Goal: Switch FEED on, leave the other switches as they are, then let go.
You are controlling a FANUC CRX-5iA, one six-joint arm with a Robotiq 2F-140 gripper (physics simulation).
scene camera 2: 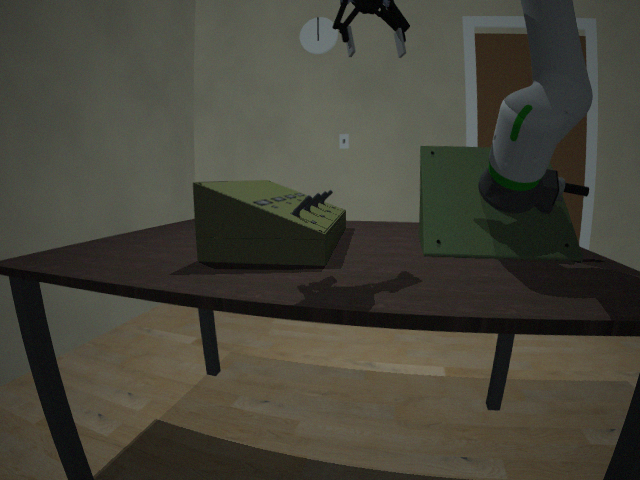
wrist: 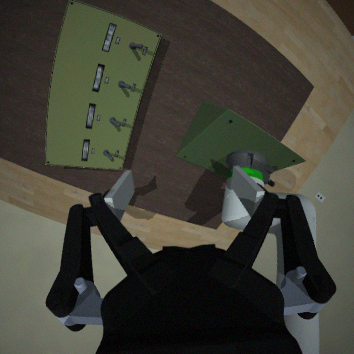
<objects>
One and the same spot on a switch console: (wrist: pixel 93 54) is (scene camera 2: pixel 287 192).
</objects>
